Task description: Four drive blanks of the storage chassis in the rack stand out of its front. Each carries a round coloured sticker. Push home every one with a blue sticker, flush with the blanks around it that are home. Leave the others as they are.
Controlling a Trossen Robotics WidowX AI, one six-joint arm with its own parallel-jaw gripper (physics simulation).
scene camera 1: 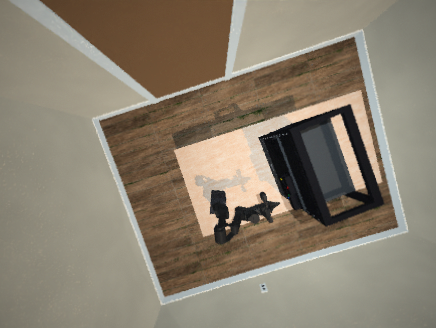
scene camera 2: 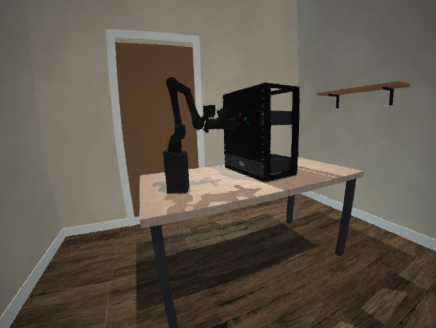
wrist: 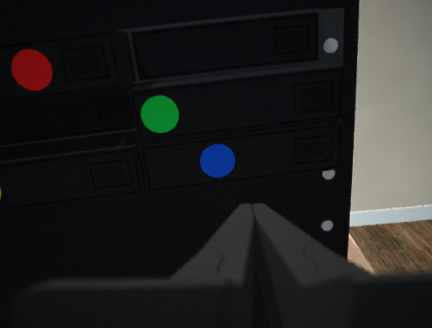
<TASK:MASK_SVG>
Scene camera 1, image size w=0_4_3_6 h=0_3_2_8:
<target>black rack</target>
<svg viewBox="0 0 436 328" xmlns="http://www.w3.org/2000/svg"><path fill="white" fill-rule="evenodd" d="M351 104L289 124L259 137L280 194L289 200L291 207L295 211L302 209L326 227L384 205ZM365 203L331 216L326 202L343 195ZM341 114L368 195L355 190L331 118Z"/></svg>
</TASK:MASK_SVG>
